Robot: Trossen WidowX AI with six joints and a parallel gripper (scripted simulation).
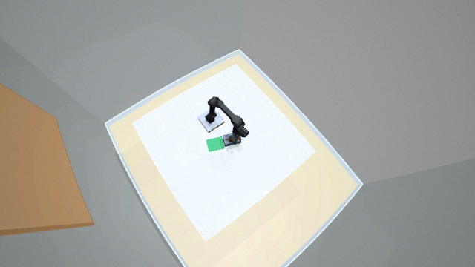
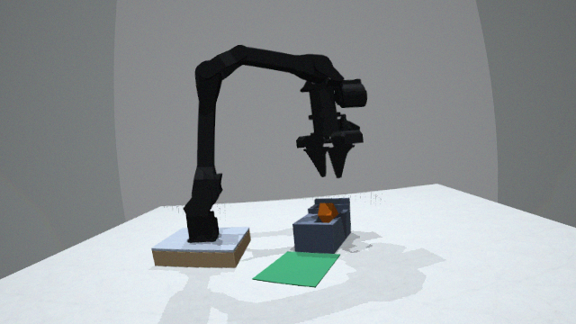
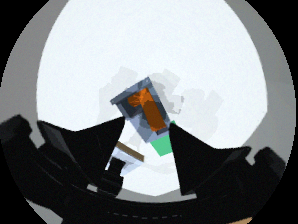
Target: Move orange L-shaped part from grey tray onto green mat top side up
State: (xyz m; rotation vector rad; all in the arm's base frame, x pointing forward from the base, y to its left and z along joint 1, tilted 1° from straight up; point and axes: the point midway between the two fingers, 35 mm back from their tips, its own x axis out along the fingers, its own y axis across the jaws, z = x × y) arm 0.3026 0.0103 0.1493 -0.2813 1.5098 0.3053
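Now: the orange L-shaped part 110 mm below my gripper tip, 10 mm to the left of it and 10 mm behind it. Also, from my gripper tip: green mat (160 mm below, 140 mm to the right, 110 mm behind); then grey tray (160 mm below, 30 mm behind, 10 mm to the right).
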